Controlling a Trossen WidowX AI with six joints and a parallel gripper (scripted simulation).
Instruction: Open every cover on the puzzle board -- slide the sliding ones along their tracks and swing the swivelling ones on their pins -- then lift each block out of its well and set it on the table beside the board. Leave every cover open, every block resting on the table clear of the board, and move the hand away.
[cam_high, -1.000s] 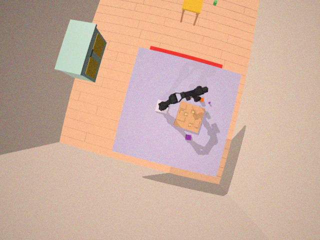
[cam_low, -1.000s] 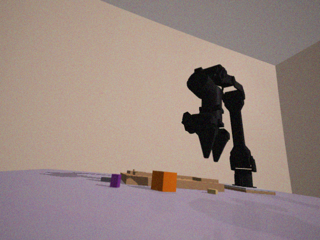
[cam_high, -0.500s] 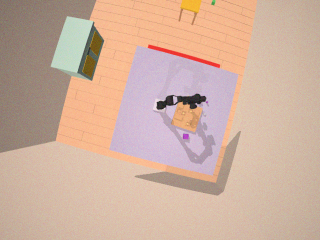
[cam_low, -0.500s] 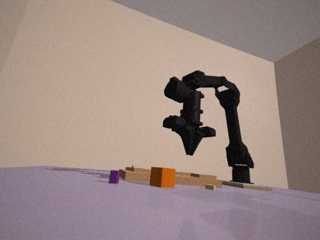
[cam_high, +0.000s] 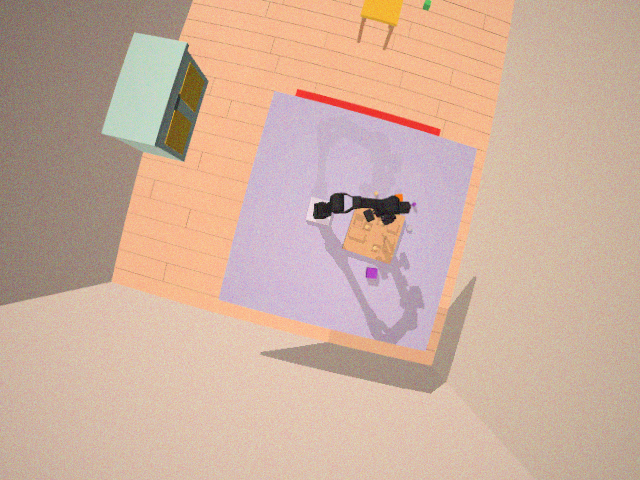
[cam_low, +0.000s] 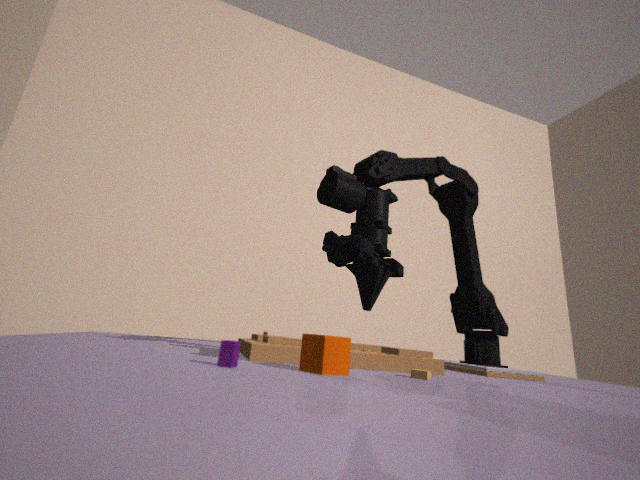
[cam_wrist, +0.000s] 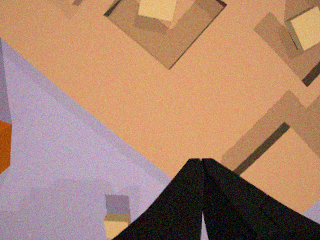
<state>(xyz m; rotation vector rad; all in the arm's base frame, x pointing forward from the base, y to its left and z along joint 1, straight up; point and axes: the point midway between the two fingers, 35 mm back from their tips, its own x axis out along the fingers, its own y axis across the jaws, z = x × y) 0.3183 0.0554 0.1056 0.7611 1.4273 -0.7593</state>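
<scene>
My gripper tip is now 1 cm short of the wooden puzzle board, 9 cm to the left of it and 7 cm above it. Also, from my gripper tip: grey flat piece: 22 cm ahead, 5 cm to the right, 8 cm below; then orange block: 12 cm ahead, 11 cm to the left, 7 cm below.
</scene>
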